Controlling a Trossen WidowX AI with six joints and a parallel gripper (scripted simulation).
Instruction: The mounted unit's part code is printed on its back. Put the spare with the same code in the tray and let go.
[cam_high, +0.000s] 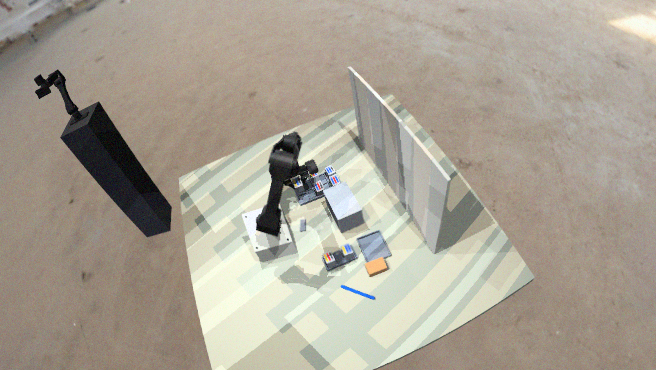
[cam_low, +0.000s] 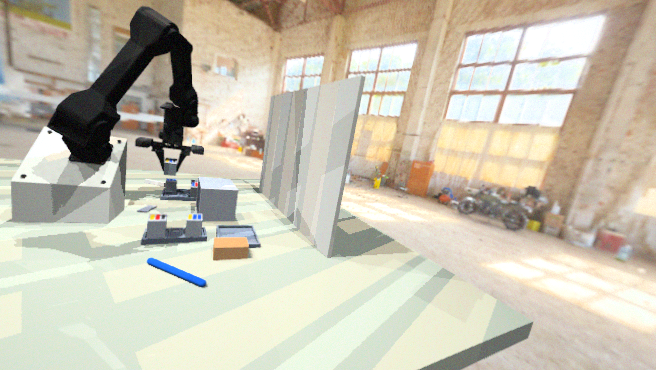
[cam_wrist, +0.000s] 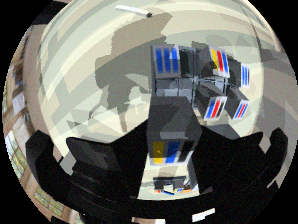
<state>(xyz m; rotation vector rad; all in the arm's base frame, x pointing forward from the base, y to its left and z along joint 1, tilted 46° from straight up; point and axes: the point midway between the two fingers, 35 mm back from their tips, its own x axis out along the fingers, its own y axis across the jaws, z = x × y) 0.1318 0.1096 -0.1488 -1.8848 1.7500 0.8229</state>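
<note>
Now: gripper tip 320 mm to the left of the dark tray, 220 mm short of it and 90 mm above it. Round my gripper tip: mounted unit (150 mm ahead, 120 mm to the right, 40 mm below); then tall grey panel (390 mm ahead, 130 mm above, 90 mm to the right); then dark piece (130 mm to the right, 100 mm below, 30 mm behind).
</note>
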